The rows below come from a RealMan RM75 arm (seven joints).
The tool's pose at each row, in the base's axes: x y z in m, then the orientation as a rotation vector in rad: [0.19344, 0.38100, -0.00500, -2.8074, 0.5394, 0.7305]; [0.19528, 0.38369, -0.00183, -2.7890, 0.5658, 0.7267]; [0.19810, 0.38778, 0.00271, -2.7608, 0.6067, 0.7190]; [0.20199, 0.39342, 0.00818, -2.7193, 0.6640, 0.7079]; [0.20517, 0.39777, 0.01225, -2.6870, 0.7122, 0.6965]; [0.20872, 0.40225, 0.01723, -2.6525, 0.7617, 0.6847]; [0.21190, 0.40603, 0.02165, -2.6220, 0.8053, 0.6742]
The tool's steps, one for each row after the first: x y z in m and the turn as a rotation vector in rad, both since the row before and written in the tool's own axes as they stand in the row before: [-0.00090, -0.00347, -0.00280, 0.0181, -0.0012, 0.0158]; [-0.00129, -0.00531, -0.00392, 0.0279, -0.0006, 0.0248]; [-0.00157, -0.00734, -0.00453, 0.0401, -0.0010, 0.0354]; [-0.00120, -0.00582, -0.00321, 0.0313, 0.0016, 0.0304]; [-0.00161, -0.00631, -0.00389, 0.0326, 0.0016, 0.0318]; [-0.00150, -0.00552, -0.00336, 0.0281, 0.0017, 0.0286]
